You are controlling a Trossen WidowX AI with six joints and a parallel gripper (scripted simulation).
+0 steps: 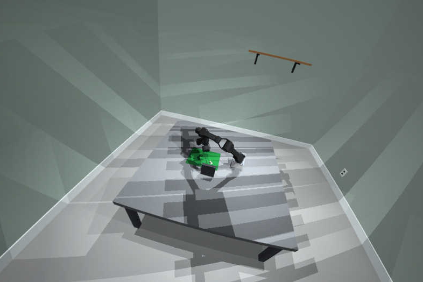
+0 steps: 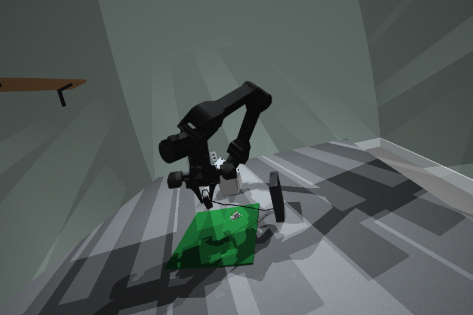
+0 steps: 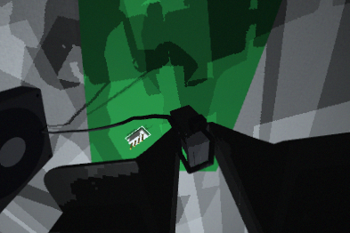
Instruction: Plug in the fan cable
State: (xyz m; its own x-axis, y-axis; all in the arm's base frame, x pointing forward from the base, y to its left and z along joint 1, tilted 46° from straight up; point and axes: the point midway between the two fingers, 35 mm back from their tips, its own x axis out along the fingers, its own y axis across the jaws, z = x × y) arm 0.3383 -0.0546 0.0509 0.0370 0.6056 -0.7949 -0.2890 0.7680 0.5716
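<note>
My gripper tip is now 10 mm past the green board and 130 mm above it. The rest, counted from my gripper tip: black fan: 80 mm behind, 190 mm to the left, 60 mm below; black plug: 10 mm behind.
</note>
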